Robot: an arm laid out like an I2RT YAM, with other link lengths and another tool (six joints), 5 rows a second.
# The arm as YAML. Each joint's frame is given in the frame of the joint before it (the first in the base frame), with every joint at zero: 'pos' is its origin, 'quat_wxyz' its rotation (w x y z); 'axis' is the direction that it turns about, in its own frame. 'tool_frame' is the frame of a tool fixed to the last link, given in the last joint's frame.
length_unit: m
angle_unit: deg
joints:
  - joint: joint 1
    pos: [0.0, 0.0, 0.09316]
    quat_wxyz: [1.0, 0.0, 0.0, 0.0]
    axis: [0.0, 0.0, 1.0]
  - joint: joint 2
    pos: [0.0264, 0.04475, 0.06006]
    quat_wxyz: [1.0, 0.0, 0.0, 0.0]
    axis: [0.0, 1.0, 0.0]
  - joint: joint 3
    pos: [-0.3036, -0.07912, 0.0]
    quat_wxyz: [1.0, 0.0, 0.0, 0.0]
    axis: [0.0, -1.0, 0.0]
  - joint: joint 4
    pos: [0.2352, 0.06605, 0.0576]
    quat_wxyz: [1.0, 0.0, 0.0, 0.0]
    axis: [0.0, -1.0, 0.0]
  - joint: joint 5
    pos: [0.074, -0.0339, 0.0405]
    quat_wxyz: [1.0, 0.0, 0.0, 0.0]
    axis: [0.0, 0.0, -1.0]
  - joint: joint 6
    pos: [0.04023, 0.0, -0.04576]
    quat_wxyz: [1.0, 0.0, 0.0, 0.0]
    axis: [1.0, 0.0, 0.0]
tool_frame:
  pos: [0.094, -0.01, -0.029]
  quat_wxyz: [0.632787, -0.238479, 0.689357, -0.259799]
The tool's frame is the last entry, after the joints.
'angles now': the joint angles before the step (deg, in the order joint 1, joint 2, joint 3, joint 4, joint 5, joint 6). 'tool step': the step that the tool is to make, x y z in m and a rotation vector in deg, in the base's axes. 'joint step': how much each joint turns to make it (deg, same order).
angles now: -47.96, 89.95, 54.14, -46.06, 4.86, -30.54
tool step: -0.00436, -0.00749, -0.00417, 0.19, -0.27, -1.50
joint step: -2.00, 0.99, -0.02, 1.08, -0.40, -0.45
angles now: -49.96, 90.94, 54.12, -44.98, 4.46, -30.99
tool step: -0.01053, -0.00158, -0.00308, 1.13, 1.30, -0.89
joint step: -1.88, 0.49, -0.32, -0.80, 0.17, -1.03
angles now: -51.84, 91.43, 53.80, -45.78, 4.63, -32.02
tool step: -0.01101, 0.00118, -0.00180, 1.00, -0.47, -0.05
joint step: -2.32, -0.98, -1.32, -0.02, -1.22, -2.16
